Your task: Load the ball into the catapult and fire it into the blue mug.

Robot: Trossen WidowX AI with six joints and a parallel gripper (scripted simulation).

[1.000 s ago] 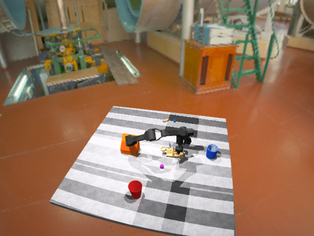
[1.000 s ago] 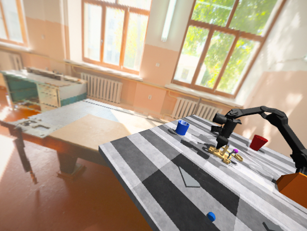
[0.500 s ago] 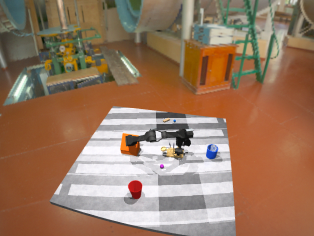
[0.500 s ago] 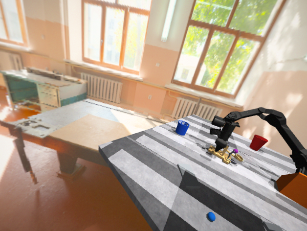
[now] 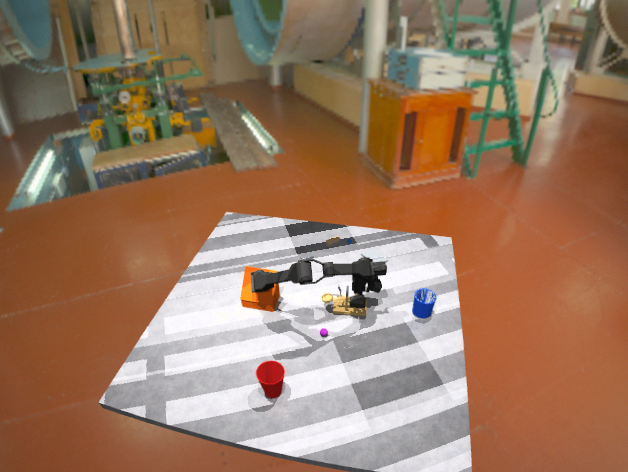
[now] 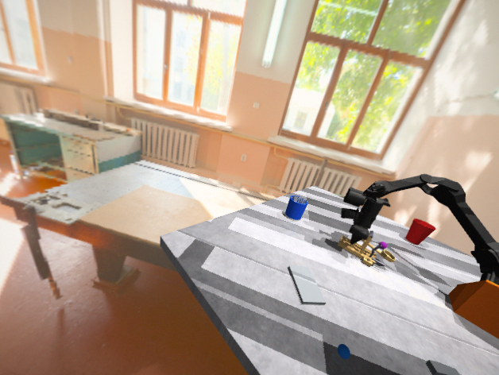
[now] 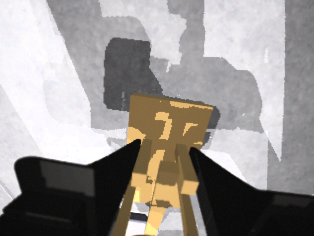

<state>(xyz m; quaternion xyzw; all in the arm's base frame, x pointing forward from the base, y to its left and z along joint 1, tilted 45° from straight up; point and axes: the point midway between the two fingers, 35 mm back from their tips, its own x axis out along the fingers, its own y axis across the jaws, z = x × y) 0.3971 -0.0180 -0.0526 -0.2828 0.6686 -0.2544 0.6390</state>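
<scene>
My gripper tip is now 170 mm to the left of the purple ball, 120 mm past it and 20 mm above it. Round my gripper tip: blue mug 280 mm ahead, 20 mm to the left; then grey flat plate 360 mm to the left, 50 mm ahead, 30 mm below; then wooden catapult 70 mm behind, 20 mm above, 10 mm to the left.
</scene>
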